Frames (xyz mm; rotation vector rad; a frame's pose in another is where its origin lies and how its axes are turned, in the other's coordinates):
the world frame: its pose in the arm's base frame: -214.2 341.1 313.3 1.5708 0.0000 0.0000
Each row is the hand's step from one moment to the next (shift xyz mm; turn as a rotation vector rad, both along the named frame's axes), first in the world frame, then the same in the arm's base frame.
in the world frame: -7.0 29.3 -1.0 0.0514 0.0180 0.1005
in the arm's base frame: -7.0 1.0 29.3 0.0514 -0.1005 0.0180
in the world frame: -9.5 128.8 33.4 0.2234 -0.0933 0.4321
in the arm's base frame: -9.5 -33.4 128.8 0.2234 -0.4321 -0.0933
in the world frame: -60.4 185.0 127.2 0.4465 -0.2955 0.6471
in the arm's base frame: -60.4 -127.2 185.0 0.4465 -0.6471 -0.2955
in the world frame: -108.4 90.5 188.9 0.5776 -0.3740 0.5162
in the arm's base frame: -108.4 -188.9 90.5 0.5776 -0.5162 -0.3740
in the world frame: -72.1 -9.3 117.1 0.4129 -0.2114 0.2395
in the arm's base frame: -72.1 -117.1 -9.3 0.4129 -0.2395 -0.2114
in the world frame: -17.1 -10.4 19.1 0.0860 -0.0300 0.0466
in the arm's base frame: -17.1 -19.1 -10.4 0.0860 -0.0466 -0.0300
